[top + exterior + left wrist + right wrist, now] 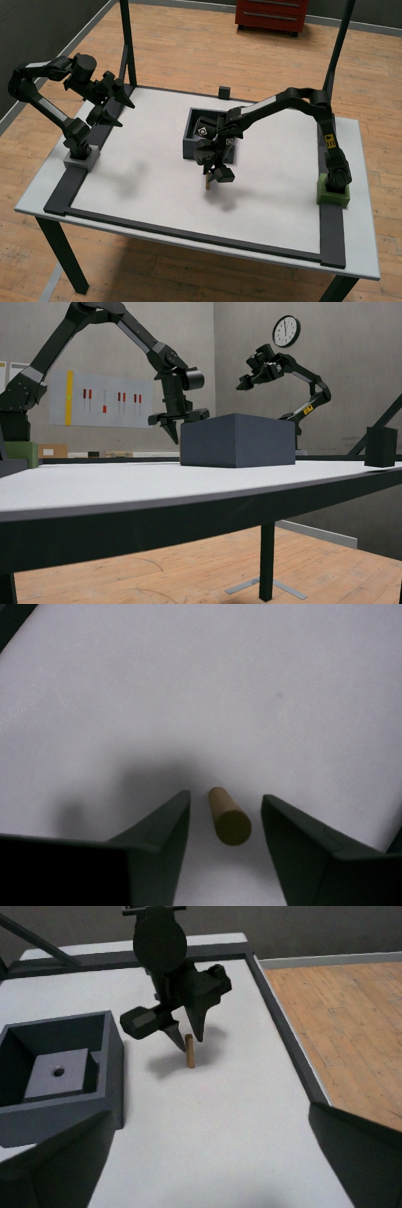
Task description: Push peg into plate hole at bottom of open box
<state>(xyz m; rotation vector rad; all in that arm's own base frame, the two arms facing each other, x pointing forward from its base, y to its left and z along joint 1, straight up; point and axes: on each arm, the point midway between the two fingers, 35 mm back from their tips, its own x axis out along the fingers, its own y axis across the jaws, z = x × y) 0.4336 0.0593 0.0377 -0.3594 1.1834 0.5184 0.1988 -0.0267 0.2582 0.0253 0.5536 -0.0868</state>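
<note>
Right now my left hand is 50 mm above the peg. Round my left hand: grey plate (220 mm behind, 30 mm to the right, 50 mm below); box (220 mm behind, 30 mm to the right, 70 mm below).
</note>
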